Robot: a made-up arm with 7 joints.
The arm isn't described. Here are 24 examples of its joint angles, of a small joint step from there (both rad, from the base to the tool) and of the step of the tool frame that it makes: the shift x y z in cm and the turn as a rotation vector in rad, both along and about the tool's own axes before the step.
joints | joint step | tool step
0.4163 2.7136 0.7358 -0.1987 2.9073 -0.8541 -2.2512 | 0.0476 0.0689 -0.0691 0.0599 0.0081 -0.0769 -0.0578 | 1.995 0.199 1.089 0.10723 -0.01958 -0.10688
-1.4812 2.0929 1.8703 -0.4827 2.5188 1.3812 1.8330 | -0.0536 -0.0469 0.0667 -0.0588 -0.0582 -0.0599 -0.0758 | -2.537 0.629 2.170 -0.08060 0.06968 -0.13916
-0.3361 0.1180 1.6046 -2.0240 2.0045 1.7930 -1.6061 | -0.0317 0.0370 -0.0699 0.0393 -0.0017 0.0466 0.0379 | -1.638 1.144 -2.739 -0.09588 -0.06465 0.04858
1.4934 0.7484 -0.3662 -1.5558 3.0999 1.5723 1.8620 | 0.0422 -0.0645 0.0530 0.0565 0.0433 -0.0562 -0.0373 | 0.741 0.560 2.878 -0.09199 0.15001 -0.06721
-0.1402 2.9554 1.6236 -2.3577 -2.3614 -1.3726 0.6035 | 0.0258 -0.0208 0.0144 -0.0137 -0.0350 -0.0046 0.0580 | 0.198 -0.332 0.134 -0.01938 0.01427 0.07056
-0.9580 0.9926 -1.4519 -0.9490 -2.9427 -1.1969 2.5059 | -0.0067 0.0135 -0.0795 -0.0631 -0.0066 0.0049 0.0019 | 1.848 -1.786 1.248 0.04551 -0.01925 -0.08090
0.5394 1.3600 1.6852 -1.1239 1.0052 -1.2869 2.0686 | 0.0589 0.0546 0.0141 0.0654 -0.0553 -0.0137 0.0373 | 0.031 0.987 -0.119 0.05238 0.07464 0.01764
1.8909 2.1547 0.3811 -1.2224 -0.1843 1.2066 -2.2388 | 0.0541 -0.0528 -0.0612 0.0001 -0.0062 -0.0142 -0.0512 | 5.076 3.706 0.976 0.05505 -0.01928 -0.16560
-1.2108 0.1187 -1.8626 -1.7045 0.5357 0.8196 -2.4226 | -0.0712 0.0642 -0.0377 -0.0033 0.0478 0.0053 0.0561 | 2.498 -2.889 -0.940 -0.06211 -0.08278 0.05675
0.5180 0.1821 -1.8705 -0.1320 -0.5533 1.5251 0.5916 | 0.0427 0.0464 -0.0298 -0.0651 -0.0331 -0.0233 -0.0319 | -1.254 -2.107 2.388 -0.00689 -0.09459 -0.06476
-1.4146 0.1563 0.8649 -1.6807 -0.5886 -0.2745 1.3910 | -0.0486 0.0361 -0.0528 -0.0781 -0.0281 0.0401 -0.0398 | 1.760 -5.374 -2.960 -0.09878 -0.04676 -0.05444
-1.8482 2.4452 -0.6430 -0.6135 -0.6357 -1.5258 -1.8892 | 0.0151 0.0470 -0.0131 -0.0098 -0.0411 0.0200 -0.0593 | -0.946 -0.090 1.720 -0.00969 -0.09520 -0.07178
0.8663 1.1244 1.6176 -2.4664 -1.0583 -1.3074 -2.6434 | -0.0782 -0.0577 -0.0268 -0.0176 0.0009 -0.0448 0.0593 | -0.493 0.394 1.775 -0.02475 -0.01792 0.06973
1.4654 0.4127 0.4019 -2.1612 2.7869 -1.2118 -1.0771 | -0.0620 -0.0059 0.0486 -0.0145 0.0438 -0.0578 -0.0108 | 1.627 -2.637 0.982 0.01700 0.00445 0.07755
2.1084 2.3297 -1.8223 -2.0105 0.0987 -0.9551 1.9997 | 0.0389 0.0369 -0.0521 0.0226 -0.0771 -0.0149 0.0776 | -2.796 1.758 2.769 0.08379 0.04956 0.11542
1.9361 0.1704 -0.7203 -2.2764 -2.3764 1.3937 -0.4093 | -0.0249 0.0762 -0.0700 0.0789 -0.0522 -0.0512 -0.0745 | -0.201 -1.051 5.064 0.14428 -0.15704 -0.08744
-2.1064 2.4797 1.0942 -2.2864 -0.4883 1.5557 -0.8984 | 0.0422 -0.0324 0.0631 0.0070 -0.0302 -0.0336 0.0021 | -0.731 -0.054 -1.252 0.00630 0.02453 0.02557
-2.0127 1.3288 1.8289 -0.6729 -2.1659 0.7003 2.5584 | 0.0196 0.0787 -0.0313 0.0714 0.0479 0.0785 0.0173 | 0.532 -2.283 -0.309 0.02094 -0.04899 0.04537
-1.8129 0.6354 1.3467 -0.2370 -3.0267 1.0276 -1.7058 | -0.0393 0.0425 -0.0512 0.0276 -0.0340 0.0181 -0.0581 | -1.895 -0.964 -1.481 -0.04937 0.06848 -0.06105
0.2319 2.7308 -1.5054 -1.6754 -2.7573 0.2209 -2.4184 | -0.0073 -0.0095 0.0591 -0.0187 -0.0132 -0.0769 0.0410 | 2.769 0.236 -0.643 0.05261 -0.01114 0.01783
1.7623 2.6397 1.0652 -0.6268 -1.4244 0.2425 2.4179 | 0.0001 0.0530 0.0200 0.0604 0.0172 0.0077 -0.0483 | 1.539 0.699 -0.732 0.03781 -0.02144 -0.03144
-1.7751 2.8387 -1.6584 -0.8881 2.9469 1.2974 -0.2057 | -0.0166 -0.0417 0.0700 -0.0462 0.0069 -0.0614 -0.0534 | 0.358 -2.850 -3.683 -0.08461 -0.00488 -0.10335
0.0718 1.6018 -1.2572 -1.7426 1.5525 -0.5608 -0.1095 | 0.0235 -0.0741 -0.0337 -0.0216 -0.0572 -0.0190 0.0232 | -2.716 -4.019 0.184 -0.08956 0.01752 0.05783
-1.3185 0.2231 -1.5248 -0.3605 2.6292 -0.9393 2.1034 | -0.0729 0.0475 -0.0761 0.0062 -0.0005 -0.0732 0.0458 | -2.872 -1.716 -2.966 -0.06982 0.15029 -0.00610
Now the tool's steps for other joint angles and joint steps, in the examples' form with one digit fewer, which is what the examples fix.
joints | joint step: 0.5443 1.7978 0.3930 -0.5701 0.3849 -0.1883 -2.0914 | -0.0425 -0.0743 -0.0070 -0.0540 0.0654 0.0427 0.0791
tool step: 2.98 1.46 0.16 -0.0140 -0.0366 0.2197
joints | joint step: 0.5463 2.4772 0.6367 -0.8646 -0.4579 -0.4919 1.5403 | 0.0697 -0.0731 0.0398 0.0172 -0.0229 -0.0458 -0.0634
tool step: -4.67 -0.97 0.20 -0.0490 0.0515 -0.0059
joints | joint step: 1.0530 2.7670 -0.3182 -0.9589 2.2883 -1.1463 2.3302 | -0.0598 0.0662 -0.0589 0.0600 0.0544 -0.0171 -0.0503
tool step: -0.27 -5.00 -3.81 -0.1080 0.0455 -0.1261
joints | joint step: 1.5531 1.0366 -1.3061 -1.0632 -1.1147 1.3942 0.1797 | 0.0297 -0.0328 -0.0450 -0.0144 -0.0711 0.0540 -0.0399
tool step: 1.16 -0.04 3.88 0.0700 -0.0384 -0.0427
